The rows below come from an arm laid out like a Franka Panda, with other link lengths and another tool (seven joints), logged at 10 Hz.
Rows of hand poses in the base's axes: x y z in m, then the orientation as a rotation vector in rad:
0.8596 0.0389 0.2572 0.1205 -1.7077 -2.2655
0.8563 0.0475 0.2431 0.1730 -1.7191 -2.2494
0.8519 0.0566 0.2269 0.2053 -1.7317 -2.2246
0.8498 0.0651 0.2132 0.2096 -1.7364 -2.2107
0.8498 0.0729 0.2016 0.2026 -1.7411 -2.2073
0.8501 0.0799 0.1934 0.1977 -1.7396 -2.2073
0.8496 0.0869 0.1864 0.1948 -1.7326 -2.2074
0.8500 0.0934 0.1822 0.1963 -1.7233 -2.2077
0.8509 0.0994 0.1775 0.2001 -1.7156 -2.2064
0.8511 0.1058 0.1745 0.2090 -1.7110 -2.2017
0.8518 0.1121 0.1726 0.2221 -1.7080 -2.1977
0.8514 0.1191 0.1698 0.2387 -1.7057 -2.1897
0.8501 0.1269 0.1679 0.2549 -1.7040 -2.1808
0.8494 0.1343 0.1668 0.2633 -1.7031 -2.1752
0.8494 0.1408 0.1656 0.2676 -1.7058 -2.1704
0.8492 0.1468 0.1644 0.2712 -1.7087 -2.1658
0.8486 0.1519 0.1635 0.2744 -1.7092 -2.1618
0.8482 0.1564 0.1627 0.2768 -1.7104 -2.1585
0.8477 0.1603 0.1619 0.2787 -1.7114 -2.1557
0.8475 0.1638 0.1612 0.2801 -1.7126 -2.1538
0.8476 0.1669 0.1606 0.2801 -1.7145 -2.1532
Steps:
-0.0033 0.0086 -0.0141 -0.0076 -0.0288 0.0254
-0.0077 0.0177 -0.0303 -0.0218 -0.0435 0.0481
-0.0098 0.0262 -0.0440 -0.0301 -0.0427 0.0568
-0.0098 0.0340 -0.0556 -0.0348 -0.0393 0.0543
-0.0095 0.0410 -0.0638 -0.0346 -0.0358 0.0532
-0.0100 0.0480 -0.0708 -0.0312 -0.0311 0.0554
-0.0096 0.0545 -0.0750 -0.0260 -0.0281 0.0602
-0.0087 0.0605 -0.0797 -0.0221 -0.0266 0.0661
-0.0085 0.0669 -0.0827 -0.0208 -0.0281 0.0747
-0.0078 0.0732 -0.0846 -0.0196 -0.0331 0.0836
-0.0082 0.0802 -0.0874 -0.0202 -0.0391 0.0961
-0.0095 0.0880 -0.0893 -0.0216 -0.0448 0.1087
-0.0102 0.0954 -0.0904 -0.0227 -0.0474 0.1159
-0.0102 0.1019 -0.0916 -0.0259 -0.0494 0.1194
-0.0104 0.1079 -0.0928 -0.0291 -0.0511 0.1224
-0.0110 0.1130 -0.0937 -0.0308 -0.0518 0.1260
-0.0114 0.1175 -0.0945 -0.0327 -0.0525 0.1285
-0.0119 0.1214 -0.0953 -0.0343 -0.0531 0.1306
-0.0121 0.1249 -0.0960 -0.0357 -0.0538 0.1318
-0.0120 0.1280 -0.0966 -0.0370 -0.0544 0.1313

